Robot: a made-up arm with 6 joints. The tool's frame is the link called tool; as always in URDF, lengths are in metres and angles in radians.
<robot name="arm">
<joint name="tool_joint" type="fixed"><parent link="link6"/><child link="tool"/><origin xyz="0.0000 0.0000 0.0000" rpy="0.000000 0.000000 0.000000"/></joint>
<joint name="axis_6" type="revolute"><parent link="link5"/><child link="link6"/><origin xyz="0.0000 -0.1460 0.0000" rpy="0.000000 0.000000 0.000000"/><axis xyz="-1 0 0"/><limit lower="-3.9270" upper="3.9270" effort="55" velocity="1.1"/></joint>
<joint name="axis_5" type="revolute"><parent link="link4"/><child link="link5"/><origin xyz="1.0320 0.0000 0.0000" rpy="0.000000 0.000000 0.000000"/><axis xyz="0 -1 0"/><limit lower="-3.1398" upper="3.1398" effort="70" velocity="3"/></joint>
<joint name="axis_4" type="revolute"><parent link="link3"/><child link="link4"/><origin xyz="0.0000 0.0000 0.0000" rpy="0.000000 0.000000 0.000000"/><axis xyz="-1 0 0"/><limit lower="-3.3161" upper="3.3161" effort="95" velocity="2.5"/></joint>
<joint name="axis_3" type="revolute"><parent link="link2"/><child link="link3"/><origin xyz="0.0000 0.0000 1.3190" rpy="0.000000 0.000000 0.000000"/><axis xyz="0 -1 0"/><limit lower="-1.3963" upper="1.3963" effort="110" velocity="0.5"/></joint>
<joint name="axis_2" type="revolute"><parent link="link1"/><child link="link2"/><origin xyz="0.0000 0.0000 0.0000" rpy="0.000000 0.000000 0.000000"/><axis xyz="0 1 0"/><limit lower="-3.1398" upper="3.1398" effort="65" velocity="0.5"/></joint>
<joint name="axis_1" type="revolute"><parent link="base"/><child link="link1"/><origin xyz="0.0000 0.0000 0.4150" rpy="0.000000 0.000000 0.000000"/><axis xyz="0 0 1"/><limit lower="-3.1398" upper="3.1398" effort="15" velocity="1.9"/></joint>
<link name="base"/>
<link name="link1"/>
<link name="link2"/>
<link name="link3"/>
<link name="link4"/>
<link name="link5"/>
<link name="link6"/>
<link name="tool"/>
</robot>
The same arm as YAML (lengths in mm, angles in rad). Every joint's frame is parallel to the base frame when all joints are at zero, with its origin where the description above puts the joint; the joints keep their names.
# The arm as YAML. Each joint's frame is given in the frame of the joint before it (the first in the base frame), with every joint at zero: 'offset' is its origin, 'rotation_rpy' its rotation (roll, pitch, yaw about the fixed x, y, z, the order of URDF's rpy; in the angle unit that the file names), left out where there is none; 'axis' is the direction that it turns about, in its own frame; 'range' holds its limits. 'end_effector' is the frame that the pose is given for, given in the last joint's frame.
length_unit: mm
angle_unit: rad
chain:
  - id: axis_1
    offset: [0.0, 0.0, 415.0]
    axis: "+z"
    range: [-3.1398, 3.1398]
  - id: axis_2
    offset: [0.0, 0.0, 0.0]
    axis: "+y"
    range: [-3.1398, 3.1398]
  - id: axis_3
    offset: [0.0, 0.0, 1319.0]
    axis: "-y"
    range: [-1.3963, 1.3963]
  - id: axis_4
    offset: [0.0, 0.0, 0.0]
    axis: "-x"
    range: [-3.3161, 3.3161]
  - id: axis_5
    offset: [1032.0, 0.0, 0.0]
    axis: "-y"
    range: [-3.1398, 3.1398]
  - id: axis_6
    offset: [0.0, -146.0, 0.0]
    axis: "-x"
    range: [-3.927, 3.927]
end_effector:
  offset: [0.0, 0.0, 0.0]

